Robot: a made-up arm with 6 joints.
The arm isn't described. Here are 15 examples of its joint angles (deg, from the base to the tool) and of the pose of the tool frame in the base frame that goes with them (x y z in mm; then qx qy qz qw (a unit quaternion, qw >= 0)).
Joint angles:
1: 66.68 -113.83 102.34 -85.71 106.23 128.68
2: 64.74 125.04 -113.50 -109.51 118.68 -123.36
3: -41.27 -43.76 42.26 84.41 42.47 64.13
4: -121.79 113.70 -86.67 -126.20 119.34 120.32
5: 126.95 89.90 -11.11 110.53 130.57 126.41
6: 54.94 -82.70 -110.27 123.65 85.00 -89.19
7: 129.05 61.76 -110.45 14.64 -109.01 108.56
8: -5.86 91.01 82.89 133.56 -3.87 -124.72
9: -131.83 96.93 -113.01 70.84 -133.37 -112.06
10: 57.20 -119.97 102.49 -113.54 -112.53 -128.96
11: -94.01 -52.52 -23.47 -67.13 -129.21 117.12
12: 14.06 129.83 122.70 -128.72 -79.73 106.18
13: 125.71 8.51 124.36 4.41 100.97 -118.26
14: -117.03 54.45 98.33 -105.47 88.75 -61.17
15: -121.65 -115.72 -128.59 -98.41 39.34 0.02
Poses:
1: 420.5 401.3 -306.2 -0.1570 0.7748 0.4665 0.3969
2: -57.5 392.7 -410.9 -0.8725 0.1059 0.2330 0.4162
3: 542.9 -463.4 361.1 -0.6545 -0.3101 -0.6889 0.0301
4: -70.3 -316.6 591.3 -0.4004 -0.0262 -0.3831 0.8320
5: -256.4 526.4 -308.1 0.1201 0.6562 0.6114 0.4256
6: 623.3 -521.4 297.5 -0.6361 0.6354 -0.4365 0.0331
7: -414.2 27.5 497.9 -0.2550 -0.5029 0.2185 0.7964
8: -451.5 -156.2 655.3 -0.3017 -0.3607 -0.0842 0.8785
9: -452.3 238.0 464.4 -0.1601 0.4454 0.8181 0.3267
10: 218.3 -53.0 -89.0 0.6158 -0.5911 0.2630 0.4496
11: 35.8 -321.6 -369.2 -0.4398 -0.8377 0.0636 0.3175
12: -133.3 -24.8 290.2 0.4032 0.0037 0.5545 0.7280
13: 472.0 74.6 425.2 0.8535 -0.1933 0.1002 0.4735
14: -33.2 404.6 -422.6 -0.3418 0.2387 0.4047 0.8139
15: 664.9 196.9 -32.7 -0.8363 -0.2505 0.0200 0.4873
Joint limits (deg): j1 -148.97..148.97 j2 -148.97..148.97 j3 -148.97..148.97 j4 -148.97..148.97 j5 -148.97..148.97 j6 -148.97..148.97
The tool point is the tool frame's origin. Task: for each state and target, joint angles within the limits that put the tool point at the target. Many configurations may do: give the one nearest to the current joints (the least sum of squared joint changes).
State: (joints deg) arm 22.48 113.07 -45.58 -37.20 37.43 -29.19
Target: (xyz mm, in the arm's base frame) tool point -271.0 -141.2 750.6
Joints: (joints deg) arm -2.02 91.47 -20.36 -74.05 28.52 -39.00
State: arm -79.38 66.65 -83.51 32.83 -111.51 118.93
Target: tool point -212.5 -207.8 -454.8
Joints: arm -60.03 22.81 -102.75 32.18 -93.62 115.33
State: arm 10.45 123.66 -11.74 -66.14 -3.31 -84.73
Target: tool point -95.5 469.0 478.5
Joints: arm 32.87 148.97 -39.52 -69.12 5.92 -68.52
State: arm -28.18 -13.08 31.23 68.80 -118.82 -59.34
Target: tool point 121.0 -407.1 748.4
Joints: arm 4.20 -21.95 48.70 52.59 -113.32 -53.30
